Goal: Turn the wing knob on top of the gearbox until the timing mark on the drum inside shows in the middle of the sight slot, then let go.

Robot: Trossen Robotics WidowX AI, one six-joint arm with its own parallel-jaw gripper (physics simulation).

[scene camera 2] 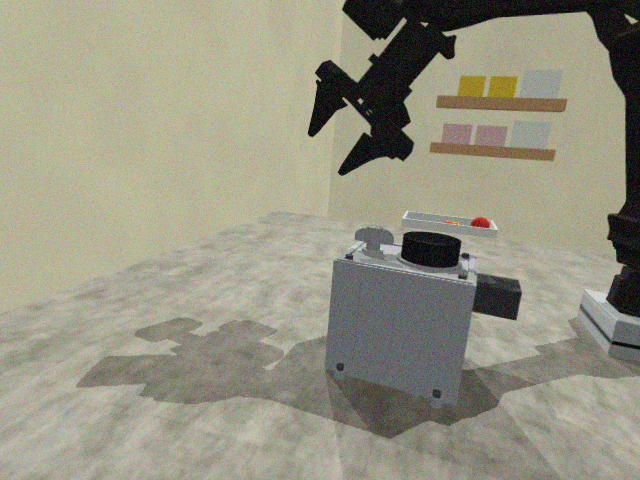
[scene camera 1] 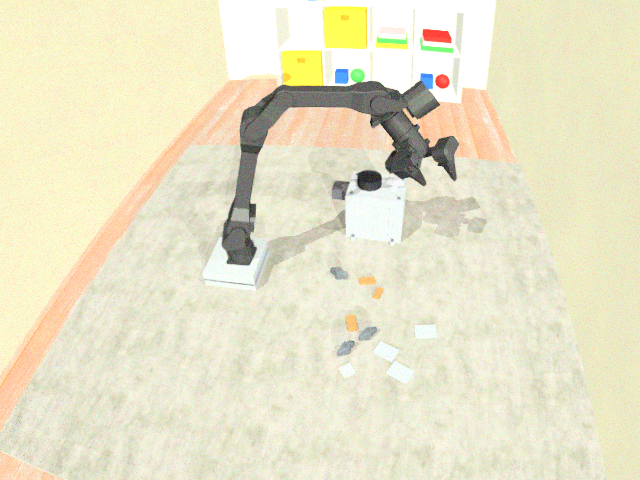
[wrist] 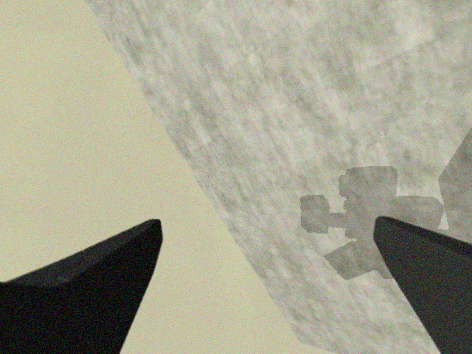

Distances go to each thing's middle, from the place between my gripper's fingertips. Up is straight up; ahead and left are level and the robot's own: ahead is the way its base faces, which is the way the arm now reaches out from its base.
I see the grey wing knob (scene camera 2: 374, 235) 110 mm behind my hand, 110 mm to the left of it and 110 mm below it. Round my hand: gearbox (scene camera 2: 401, 319) (180 mm behind, 110 mm to the left, 160 mm below).
